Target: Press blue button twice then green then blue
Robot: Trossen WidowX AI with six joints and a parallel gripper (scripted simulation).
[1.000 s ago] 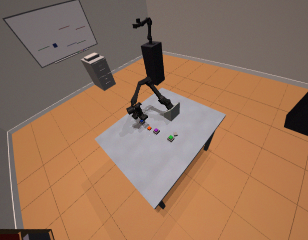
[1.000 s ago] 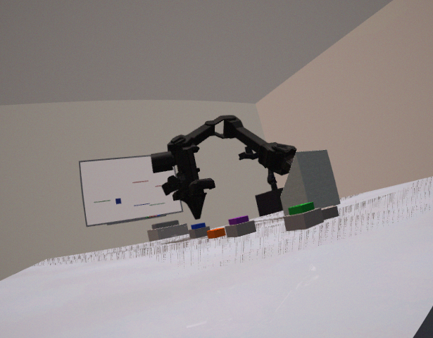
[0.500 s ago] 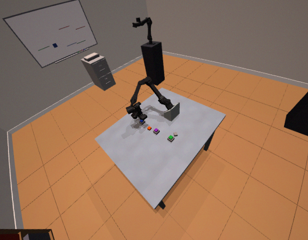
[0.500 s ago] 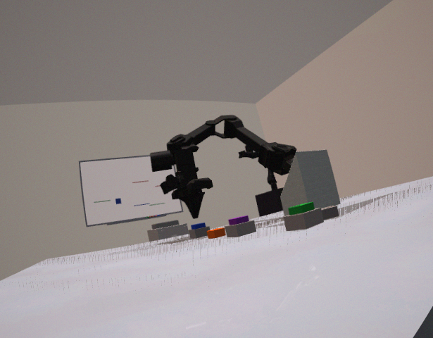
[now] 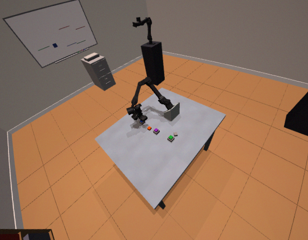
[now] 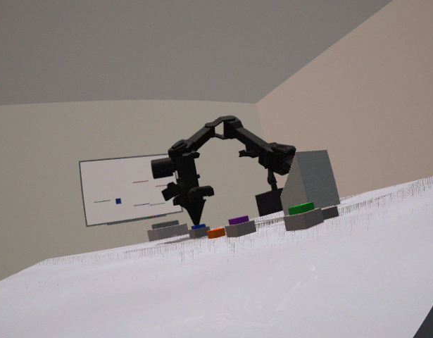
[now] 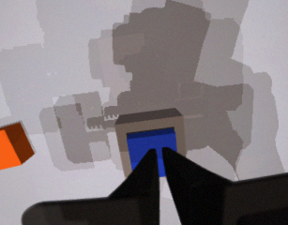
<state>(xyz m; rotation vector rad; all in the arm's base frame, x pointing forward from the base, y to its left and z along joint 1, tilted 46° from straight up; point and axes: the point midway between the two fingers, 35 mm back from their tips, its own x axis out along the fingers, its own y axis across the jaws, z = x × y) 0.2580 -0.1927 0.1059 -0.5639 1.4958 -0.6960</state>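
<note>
My gripper tip is 1 cm above the blue button. Also, from my gripper tip: orange block (2 cm ahead, 13 cm to the left, 3 cm below); then green button (1 cm behind, 38 cm to the left); then purple button (22 cm to the left).
</note>
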